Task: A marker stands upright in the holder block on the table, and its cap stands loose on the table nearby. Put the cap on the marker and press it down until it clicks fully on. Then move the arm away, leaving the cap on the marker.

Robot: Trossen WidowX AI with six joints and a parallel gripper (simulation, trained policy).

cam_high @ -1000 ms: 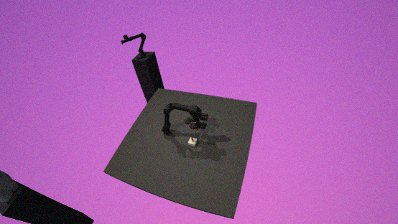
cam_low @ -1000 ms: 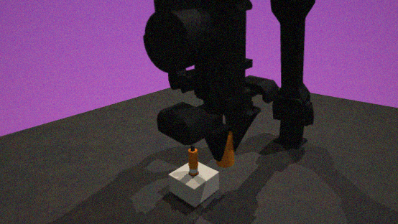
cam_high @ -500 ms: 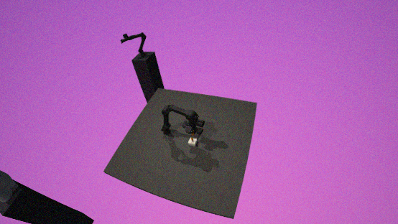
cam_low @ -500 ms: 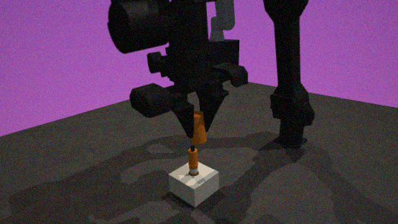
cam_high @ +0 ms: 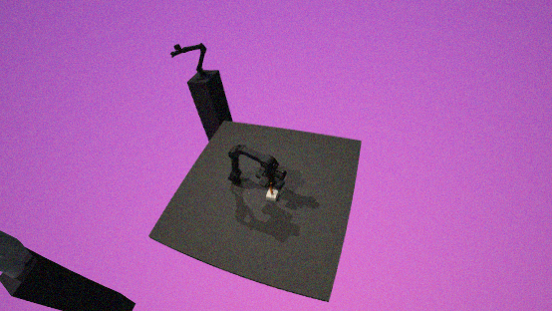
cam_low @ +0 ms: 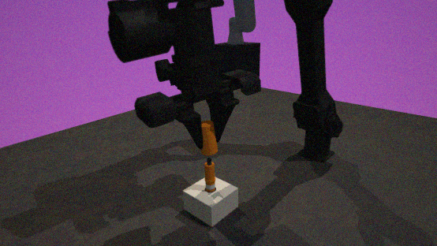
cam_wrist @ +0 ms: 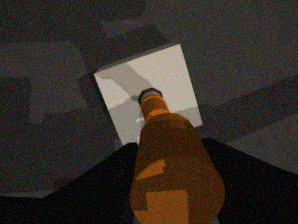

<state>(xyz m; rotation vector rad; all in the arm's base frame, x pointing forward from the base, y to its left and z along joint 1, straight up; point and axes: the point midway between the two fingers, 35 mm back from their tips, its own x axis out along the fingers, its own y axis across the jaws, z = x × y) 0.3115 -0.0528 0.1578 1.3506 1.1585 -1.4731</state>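
Right now the white holder block is 100 mm below my gripper tip. The rest, counted from my gripper tip: orange cap: 10 mm above.
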